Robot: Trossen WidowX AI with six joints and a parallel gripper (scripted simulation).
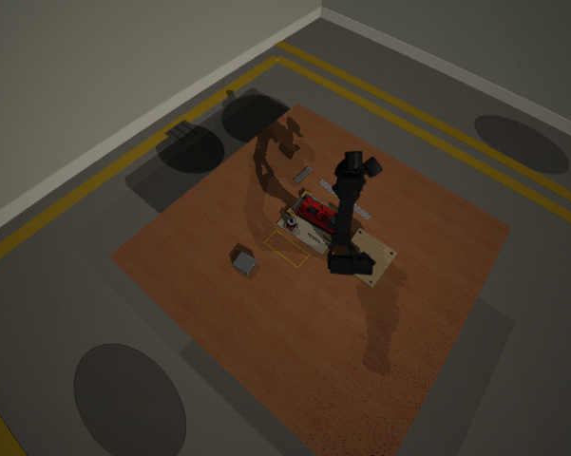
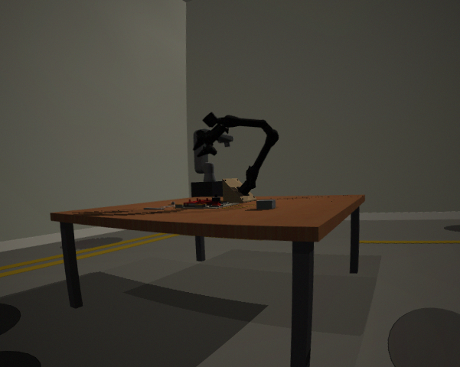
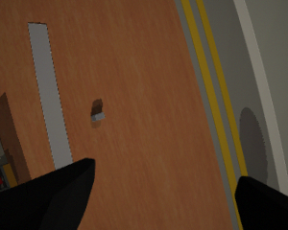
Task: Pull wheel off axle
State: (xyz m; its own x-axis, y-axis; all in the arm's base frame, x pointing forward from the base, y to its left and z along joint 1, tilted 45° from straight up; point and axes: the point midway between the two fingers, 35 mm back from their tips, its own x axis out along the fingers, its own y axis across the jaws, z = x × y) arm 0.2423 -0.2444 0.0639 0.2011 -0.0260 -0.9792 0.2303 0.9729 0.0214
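My gripper tip is now 12 cm short of the wheel, 23 cm to the right of it and 24 cm above it.
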